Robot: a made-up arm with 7 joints.
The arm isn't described. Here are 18 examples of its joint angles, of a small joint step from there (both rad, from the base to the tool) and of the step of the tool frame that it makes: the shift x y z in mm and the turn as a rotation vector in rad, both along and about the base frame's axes.
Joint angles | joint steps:
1: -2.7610 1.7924 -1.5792 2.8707 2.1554 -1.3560 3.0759 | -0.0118 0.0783 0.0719 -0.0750 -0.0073 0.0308 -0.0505
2: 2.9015 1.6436 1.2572 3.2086 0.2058 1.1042 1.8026 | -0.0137 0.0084 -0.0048 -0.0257 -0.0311 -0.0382 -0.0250
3: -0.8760 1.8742 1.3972 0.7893 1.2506 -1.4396 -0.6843 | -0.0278 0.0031 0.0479 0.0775 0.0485 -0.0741 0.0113
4: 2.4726 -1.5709 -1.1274 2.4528 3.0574 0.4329 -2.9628 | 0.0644 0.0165 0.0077 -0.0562 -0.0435 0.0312 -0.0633
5: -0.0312 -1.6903 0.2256 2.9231 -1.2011 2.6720 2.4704 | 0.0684 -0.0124 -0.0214 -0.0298 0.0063 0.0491 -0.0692
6: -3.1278 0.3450 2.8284 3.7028 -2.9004 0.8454 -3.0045 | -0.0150 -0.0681 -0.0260 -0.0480 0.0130 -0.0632 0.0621
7: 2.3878 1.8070 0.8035 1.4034 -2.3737 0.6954 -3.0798 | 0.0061 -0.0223 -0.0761 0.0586 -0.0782 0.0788 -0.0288
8: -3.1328 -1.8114 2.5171 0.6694 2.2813 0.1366 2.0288 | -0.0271 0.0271 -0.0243 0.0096 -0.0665 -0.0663 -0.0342
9: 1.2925 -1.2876 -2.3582 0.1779 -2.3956 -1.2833 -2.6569 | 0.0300 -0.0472 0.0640 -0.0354 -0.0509 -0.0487 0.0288
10: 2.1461 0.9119 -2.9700 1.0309 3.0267 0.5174 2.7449 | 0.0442 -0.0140 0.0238 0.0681 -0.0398 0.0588 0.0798
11: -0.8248 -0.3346 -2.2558 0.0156 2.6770 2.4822 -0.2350 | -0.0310 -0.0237 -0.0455 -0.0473 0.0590 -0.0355 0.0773
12: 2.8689 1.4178 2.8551 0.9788 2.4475 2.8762 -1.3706 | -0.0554 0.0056 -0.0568 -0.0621 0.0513 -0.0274 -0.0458
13: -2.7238 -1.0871 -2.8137 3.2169 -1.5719 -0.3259 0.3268 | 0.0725 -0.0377 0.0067 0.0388 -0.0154 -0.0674 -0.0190
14: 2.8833 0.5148 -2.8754 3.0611 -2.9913 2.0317 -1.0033 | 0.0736 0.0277 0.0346 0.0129 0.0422 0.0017 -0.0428
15: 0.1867 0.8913 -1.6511 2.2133 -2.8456 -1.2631 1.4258 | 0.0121 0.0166 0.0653 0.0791 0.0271 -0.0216 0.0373
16: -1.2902 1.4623 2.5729 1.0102 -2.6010 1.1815 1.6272 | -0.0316 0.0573 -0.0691 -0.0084 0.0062 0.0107 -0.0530
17: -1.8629 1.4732 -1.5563 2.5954 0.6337 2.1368 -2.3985 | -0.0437 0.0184 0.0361 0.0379 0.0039 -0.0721 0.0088
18: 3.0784 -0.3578 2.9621 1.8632 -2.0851 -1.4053 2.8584 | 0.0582 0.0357 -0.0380 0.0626 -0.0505 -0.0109 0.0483
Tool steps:
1: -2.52 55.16 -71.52 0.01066 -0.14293 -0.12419
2: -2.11 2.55 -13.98 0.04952 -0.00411 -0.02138
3: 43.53 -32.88 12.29 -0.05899 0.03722 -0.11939
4: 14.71 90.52 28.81 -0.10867 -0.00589 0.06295
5: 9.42 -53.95 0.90 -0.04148 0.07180 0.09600
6: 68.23 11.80 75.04 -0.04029 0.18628 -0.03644
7: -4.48 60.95 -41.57 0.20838 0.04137 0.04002
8: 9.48 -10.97 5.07 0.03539 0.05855 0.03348
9: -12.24 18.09 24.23 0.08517 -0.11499 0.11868
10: 12.64 37.87 36.61 -0.07842 -0.05521 0.13174
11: 21.23 16.95 -14.91 -0.03654 -0.12506 -0.05337
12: 9.64 -26.76 -14.82 0.15250 0.00230 0.00590
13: -25.10 43.89 -15.71 -0.03359 -0.04485 0.09888
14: -28.30 -47.49 -19.62 -0.01462 -0.02082 0.17550
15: 45.33 45.00 -14.78 0.02716 -0.02310 0.09339
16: 42.09 -31.32 -35.87 -0.01089 0.10102 -0.05614
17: -19.03 1.09 -23.37 -0.02619 0.00536 0.04690
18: -17.70 19.34 48.99 -0.05951 -0.04239 0.00872
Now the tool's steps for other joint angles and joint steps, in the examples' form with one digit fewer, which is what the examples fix.
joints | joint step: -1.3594 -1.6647 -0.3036 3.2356 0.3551 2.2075 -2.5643 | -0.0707 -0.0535 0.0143 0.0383 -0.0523 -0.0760 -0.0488
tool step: 61.7 3.8 -68.1 -0.1626 -0.0466 -0.1151
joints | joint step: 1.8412 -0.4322 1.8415 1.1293 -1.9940 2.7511 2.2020 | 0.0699 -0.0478 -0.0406 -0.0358 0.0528 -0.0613 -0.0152
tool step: 11.3 -11.9 -17.3 0.0034 -0.0680 0.0135
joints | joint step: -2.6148 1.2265 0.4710 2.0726 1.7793 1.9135 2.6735 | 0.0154 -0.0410 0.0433 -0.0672 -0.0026 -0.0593 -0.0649
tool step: 39.7 -25.1 9.7 -0.0014 0.0014 -0.0195
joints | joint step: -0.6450 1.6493 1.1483 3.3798 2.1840 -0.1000 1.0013 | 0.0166 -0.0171 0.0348 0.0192 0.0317 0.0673 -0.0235
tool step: 6.2 1.1 19.7 -0.0324 -0.0891 -0.0163
